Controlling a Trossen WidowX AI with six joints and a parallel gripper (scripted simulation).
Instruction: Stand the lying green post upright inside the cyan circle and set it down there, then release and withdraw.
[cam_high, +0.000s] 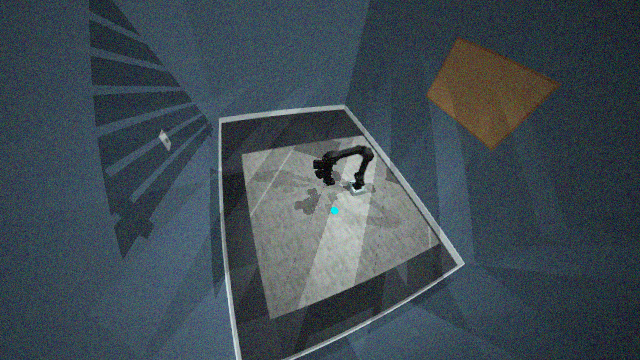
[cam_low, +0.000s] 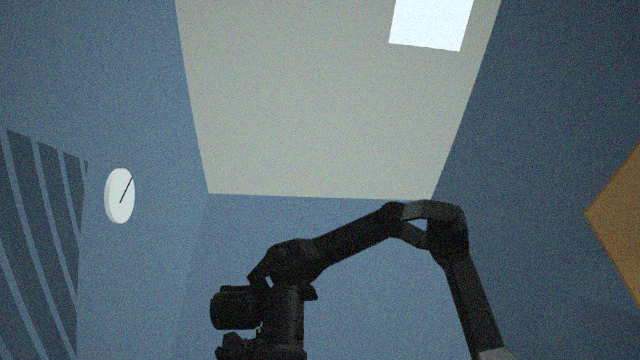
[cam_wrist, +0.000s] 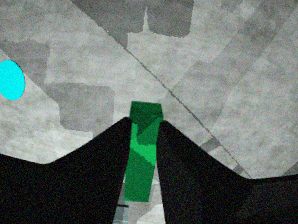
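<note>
The green post is 2 cm behind my gripper tip. Also, from my gripper tip: cyan circle 19 cm to the left, 13 cm below.
</note>
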